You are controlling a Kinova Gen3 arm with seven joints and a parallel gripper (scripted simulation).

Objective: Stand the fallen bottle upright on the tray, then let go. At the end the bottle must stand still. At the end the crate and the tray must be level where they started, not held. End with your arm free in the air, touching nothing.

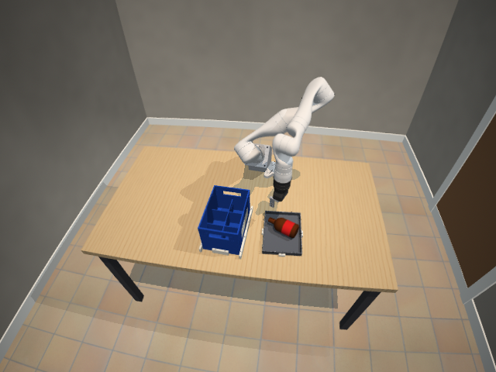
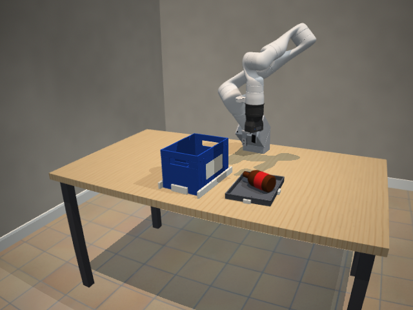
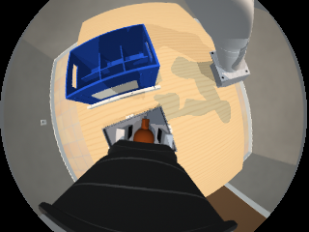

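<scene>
Now: the brown bottle 40 mm ahead of my hand, 40 mm to the left of it and 160 mm below it. From my hand the other things lie so: blue crate: 20 mm behind, 230 mm to the right, 120 mm below; then dark grey tray: 60 mm ahead, 30 mm to the left, 190 mm below.
</scene>
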